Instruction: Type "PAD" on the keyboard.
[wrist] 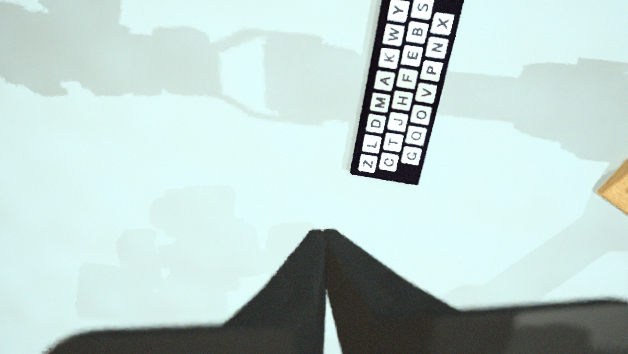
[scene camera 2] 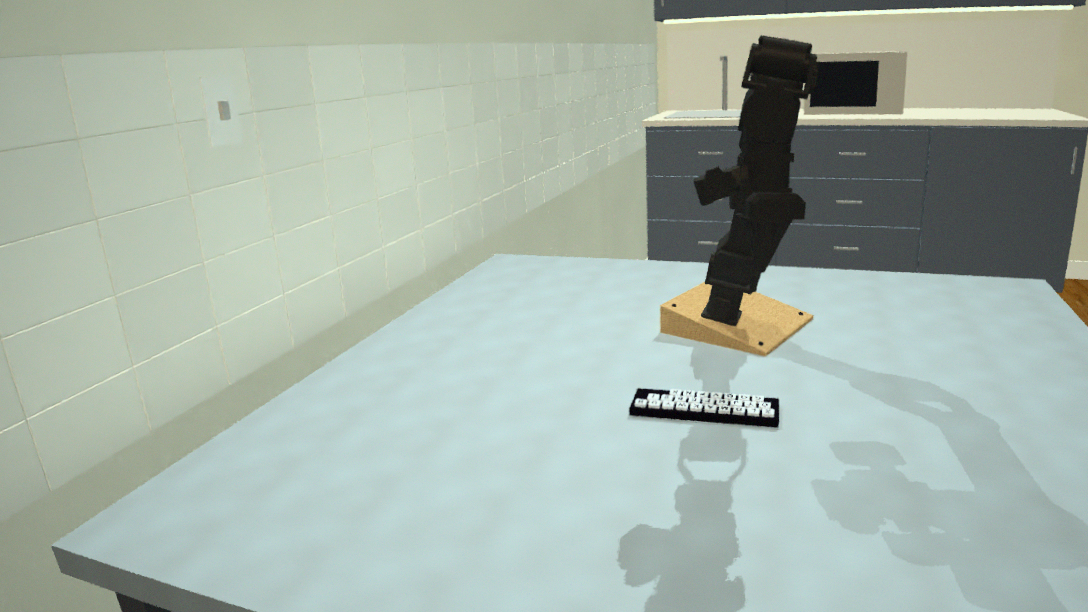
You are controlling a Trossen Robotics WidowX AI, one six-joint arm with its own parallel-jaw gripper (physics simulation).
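Places are measured from the arm's base along level axes (x ahead, y left, z up), in metres.
Pixels of known places: gripper, fingertip midpoint: [wrist: 322,241] [scene camera 2: 759,272]; arm's base, origin of the base link: [scene camera 2: 721,314].
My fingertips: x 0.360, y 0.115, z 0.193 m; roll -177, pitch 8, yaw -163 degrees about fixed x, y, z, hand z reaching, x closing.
Observation:
For each thing: its top centre in the pictures, then the offset to it from my fingertips. Level surfaces: height alone.
- black keyboard, middle of its top: [wrist: 408,73] [scene camera 2: 704,400] dy -0.076, dx -0.044, dz -0.208 m
- D key, middle of its top: [wrist: 376,123] [scene camera 2: 739,409] dy -0.024, dx -0.031, dz -0.208 m
- table, its level: dz -0.226 m
The black keyboard [scene camera 2: 703,408] [wrist: 405,90] with white letter keys lies flat on the table. In the wrist view its P key [wrist: 431,71] is in the right-hand row, and its A key [wrist: 384,80] and D key [wrist: 375,123] are in the left-hand row. Part of the keyboard is cut off at the top of that view. My gripper [wrist: 322,241] is shut and empty, its tips meeting below and left of the keyboard's Z-key end in the wrist view. In the scene view the arm is raised behind the keyboard, and its fingers cannot be told from the dark arm.
The arm's wooden base [scene camera 2: 769,332] [wrist: 617,192] stands on the table [scene camera 2: 365,426] behind the keyboard. A tiled wall [scene camera 2: 144,182] runs along the left. Dark cabinets [scene camera 2: 989,197] and a microwave [scene camera 2: 843,83] are in the background. Arm shadows fall across the tabletop.

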